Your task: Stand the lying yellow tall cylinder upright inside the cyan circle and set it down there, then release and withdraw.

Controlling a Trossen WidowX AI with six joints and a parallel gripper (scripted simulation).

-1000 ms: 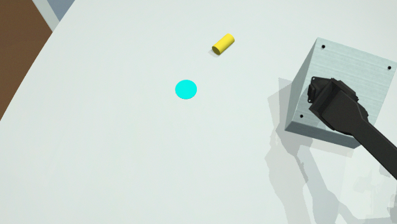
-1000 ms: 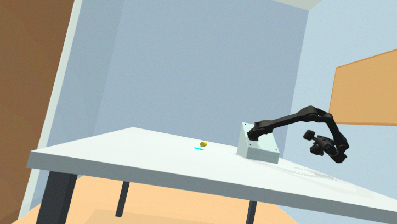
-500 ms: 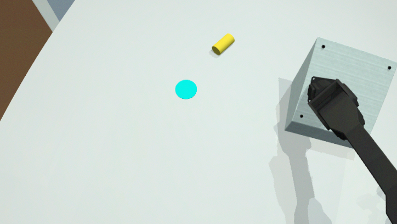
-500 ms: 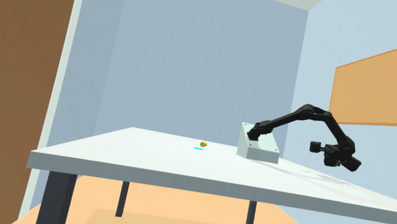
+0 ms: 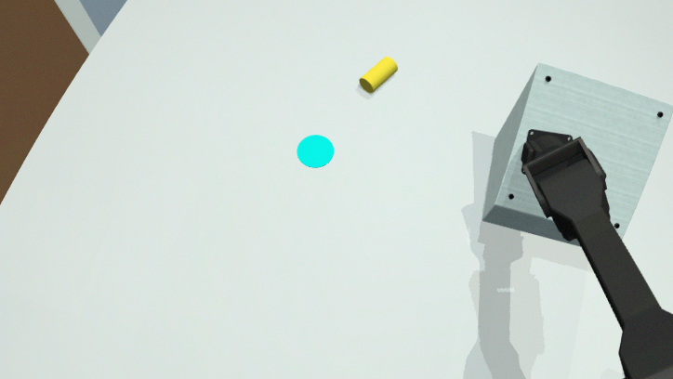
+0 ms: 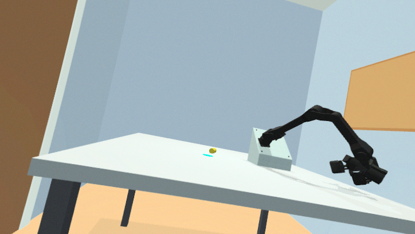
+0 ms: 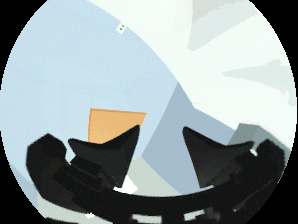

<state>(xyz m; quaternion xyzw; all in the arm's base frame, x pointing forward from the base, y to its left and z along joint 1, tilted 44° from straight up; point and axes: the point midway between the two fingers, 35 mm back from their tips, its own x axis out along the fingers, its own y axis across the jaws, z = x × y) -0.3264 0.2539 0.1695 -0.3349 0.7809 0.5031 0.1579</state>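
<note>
Right now the yellow tall cylinder is 61 cm ahead of my gripper tip, 45 cm to the right of it and 9 cm below it. From my gripper tip the other things lie so: cyan circle: 69 cm ahead, 29 cm to the right, 11 cm below.
</note>
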